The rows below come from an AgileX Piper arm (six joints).
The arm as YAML. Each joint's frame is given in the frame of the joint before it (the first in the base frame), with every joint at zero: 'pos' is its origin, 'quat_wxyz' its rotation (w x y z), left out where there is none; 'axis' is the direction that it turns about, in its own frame. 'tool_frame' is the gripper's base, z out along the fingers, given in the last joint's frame.
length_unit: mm
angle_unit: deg
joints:
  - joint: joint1
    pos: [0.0, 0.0, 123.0]
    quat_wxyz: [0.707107, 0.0, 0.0, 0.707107]
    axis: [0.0, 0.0, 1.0]
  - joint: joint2
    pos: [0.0, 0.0, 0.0]
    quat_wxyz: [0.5, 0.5, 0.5, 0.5]
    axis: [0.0, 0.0, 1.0]
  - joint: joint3
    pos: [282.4, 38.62, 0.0]
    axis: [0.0, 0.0, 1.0]
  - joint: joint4
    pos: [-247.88, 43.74, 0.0]
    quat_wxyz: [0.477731, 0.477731, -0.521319, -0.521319]
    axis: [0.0, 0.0, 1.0]
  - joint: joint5
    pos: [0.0, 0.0, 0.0]
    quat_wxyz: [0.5, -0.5, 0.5, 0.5]
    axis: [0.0, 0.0, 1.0]
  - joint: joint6
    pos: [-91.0, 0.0, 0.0]
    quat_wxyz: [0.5, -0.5, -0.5, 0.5]
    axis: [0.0, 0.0, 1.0]
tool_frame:
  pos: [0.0, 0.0, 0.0]
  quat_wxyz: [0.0, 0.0, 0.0, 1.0]
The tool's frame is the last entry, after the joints.
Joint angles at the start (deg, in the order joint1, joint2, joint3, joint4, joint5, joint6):
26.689, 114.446, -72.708, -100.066, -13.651, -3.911
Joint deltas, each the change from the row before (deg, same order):
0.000, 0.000, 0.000, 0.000, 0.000, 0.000
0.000, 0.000, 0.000, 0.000, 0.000, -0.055
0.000, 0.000, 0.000, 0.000, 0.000, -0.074
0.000, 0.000, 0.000, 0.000, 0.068, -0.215
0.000, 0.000, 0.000, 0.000, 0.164, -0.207
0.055, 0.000, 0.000, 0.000, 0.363, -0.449
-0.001, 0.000, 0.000, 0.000, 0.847, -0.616
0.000, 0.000, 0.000, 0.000, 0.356, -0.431
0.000, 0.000, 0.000, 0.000, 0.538, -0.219
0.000, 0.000, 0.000, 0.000, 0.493, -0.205
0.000, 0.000, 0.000, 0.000, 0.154, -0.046
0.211, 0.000, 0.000, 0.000, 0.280, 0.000
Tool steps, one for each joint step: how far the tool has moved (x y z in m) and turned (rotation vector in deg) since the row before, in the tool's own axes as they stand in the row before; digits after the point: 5 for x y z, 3 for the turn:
0.00000, 0.00000, 0.00000, 0.000, 0.000, 0.000
0.00000, 0.00000, 0.00000, 0.000, 0.000, -0.055
0.00000, 0.00000, 0.00000, 0.000, 0.000, -0.074
0.00011, 0.00001, 0.00000, -0.005, 0.068, -0.215
0.00026, 0.00002, 0.00000, -0.012, 0.164, -0.207
0.00018, -0.00005, 0.00008, -0.026, 0.319, -0.483
0.00135, 0.00012, -0.00001, -0.077, 0.844, -0.615
0.00056, 0.00005, 0.00000, -0.036, 0.354, -0.431
0.00085, 0.00009, 0.00000, -0.057, 0.535, -0.219
0.00078, 0.00008, 0.00000, -0.054, 0.490, -0.205
0.00024, 0.00003, 0.00000, -0.017, 0.153, -0.046
-0.00109, -0.00037, 0.00024, -0.007, 0.113, -0.129

